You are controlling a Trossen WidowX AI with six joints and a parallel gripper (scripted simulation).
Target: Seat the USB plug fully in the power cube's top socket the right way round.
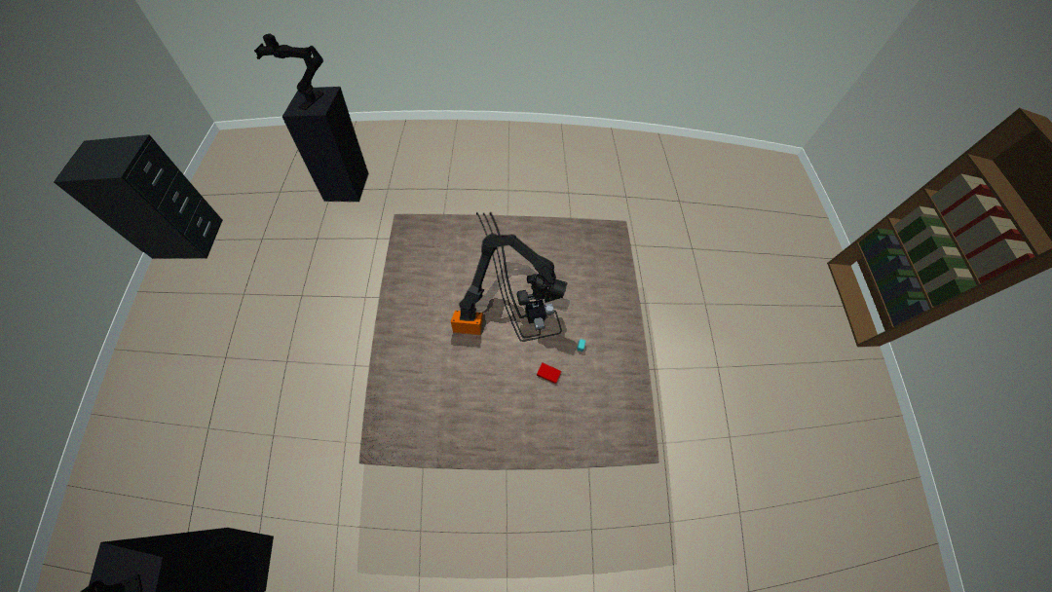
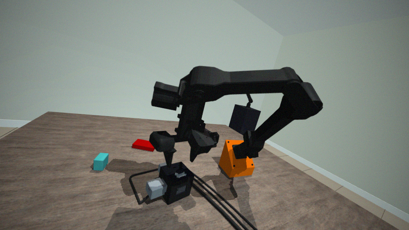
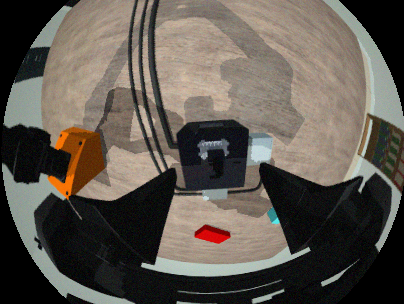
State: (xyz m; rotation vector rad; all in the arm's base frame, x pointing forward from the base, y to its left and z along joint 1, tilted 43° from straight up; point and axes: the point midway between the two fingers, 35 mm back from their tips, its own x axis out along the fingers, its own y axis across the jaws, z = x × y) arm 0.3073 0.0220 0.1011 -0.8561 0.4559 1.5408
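The USB plug lies 1 cm below my gripper tip. From my gripper tip the other things lie so: light grey socket (4 cm below, 1 cm to the left); teal block (22 cm ahead, 16 cm to the right, 9 cm below); flat red block (30 cm to the right, 10 cm below, 7 cm ahead).
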